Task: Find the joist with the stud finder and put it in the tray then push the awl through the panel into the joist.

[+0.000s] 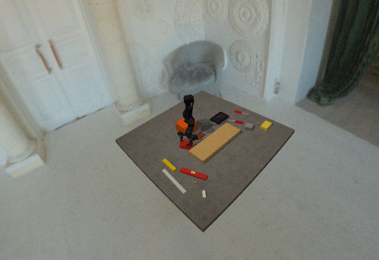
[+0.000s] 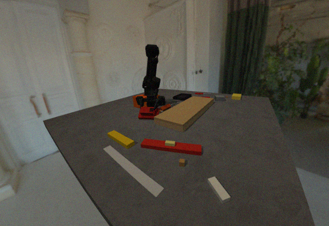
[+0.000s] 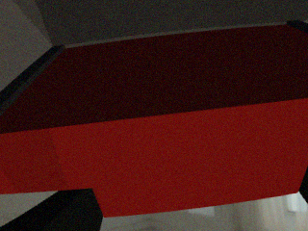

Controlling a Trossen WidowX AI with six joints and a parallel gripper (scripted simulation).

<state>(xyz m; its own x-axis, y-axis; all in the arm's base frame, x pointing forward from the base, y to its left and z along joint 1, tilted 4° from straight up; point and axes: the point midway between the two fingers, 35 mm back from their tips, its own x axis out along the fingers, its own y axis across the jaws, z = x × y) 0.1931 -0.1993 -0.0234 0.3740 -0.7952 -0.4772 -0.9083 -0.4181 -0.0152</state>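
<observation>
My gripper tip is 10 mm short of the red stud finder, 10 mm to the right of it and 10 mm above it. Round my gripper tip: red level 260 mm ahead, 150 mm to the right, 50 mm below; then yellow bar 50 mm ahead, 230 mm to the right, 50 mm below; then orange-handled awl 10 mm behind, 260 mm to the left, 50 mm below.
</observation>
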